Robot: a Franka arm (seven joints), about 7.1 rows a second.
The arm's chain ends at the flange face. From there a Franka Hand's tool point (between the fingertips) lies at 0.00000 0.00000 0.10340 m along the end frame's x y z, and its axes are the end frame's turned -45 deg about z.
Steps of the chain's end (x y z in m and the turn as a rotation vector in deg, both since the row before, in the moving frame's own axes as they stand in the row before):
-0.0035, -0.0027, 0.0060, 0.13, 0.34, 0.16
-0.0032, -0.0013, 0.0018, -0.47, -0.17, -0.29
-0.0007, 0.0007, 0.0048, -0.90, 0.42, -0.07
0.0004, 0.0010, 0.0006, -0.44, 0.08, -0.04
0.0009, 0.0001, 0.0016, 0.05, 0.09, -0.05
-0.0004, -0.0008, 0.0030, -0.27, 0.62, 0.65
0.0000, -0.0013, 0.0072, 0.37, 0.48, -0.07
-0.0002, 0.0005, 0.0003, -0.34, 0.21, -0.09
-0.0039, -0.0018, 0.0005, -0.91, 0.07, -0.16
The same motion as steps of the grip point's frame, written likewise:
0.0000, -0.0041, 0.0060, -0.15, 0.33, 0.16
-0.0022, -0.0028, 0.0018, -0.21, -0.45, -0.29
-0.0016, 0.0017, 0.0048, -0.93, -0.34, -0.07
-0.0009, 0.0017, 0.0006, -0.37, -0.25, -0.04
0.0007, 0.0008, 0.0016, -0.03, 0.10, -0.05
0.0007, 0.0003, 0.0030, -0.63, 0.25, 0.65
0.0020, -0.0008, 0.0072, -0.08, 0.60, -0.07
-0.0007, 0.0009, 0.0003, -0.39, -0.09, -0.09
-0.0026, -0.0028, 0.0005, -0.69, -0.59, -0.16

